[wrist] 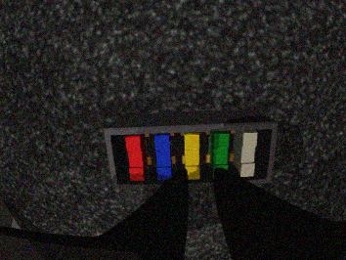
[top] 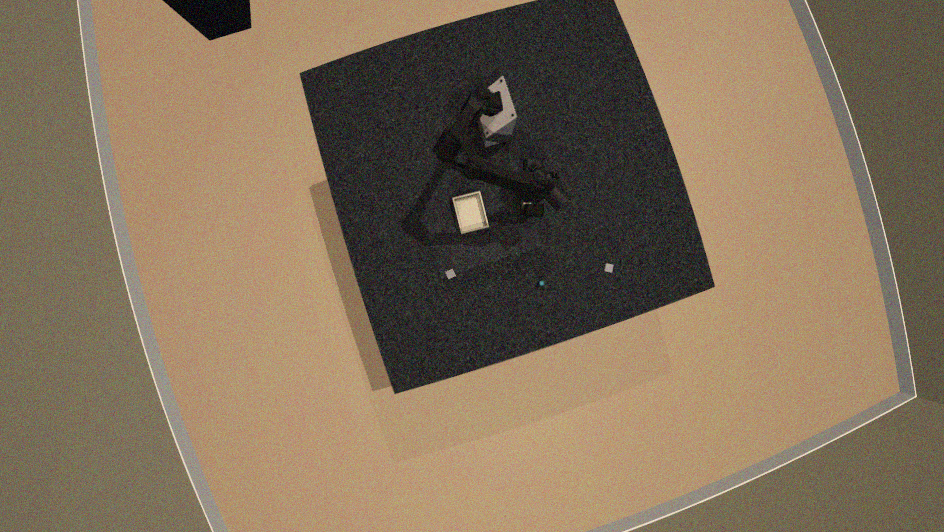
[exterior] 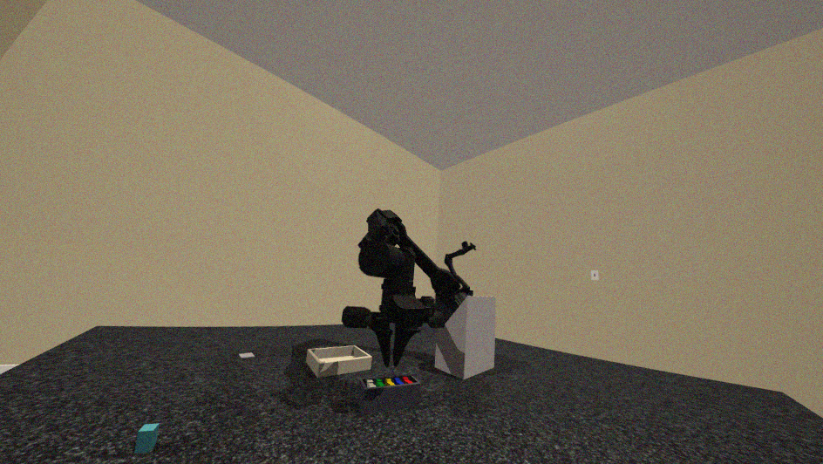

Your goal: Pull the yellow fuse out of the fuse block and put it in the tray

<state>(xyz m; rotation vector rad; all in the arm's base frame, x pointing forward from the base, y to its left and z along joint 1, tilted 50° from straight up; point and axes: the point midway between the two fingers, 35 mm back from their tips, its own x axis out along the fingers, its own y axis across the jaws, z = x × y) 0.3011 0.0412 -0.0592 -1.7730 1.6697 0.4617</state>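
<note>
Right now my gripper tip is 40 mm above the yellow fuse. The rest, counted from my gripper tip: white fuse (30 mm ahead, 10 mm to the right, 40 mm below); then green fuse (10 mm ahead, 40 mm below); then blue fuse (20 mm behind, 40 mm below).
</note>
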